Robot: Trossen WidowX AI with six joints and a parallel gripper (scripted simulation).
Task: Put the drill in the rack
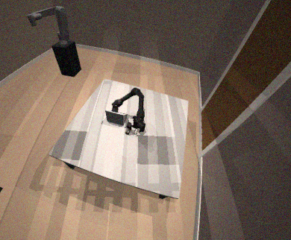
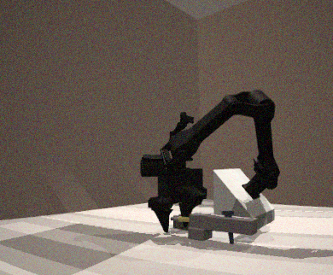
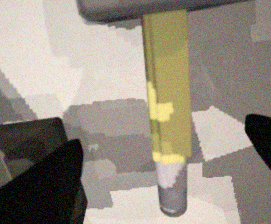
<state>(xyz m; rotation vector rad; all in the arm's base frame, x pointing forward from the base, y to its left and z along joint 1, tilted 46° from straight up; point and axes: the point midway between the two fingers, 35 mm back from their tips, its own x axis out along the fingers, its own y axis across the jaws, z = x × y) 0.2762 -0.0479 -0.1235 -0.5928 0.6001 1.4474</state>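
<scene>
The drill lies 4 cm to the left of my gripper tip and 3 cm above it. The rest, counted from my gripper tip: grey block: 14 cm to the left, 3 cm above; then dark key: 17 cm to the left, 4 cm above.
</scene>
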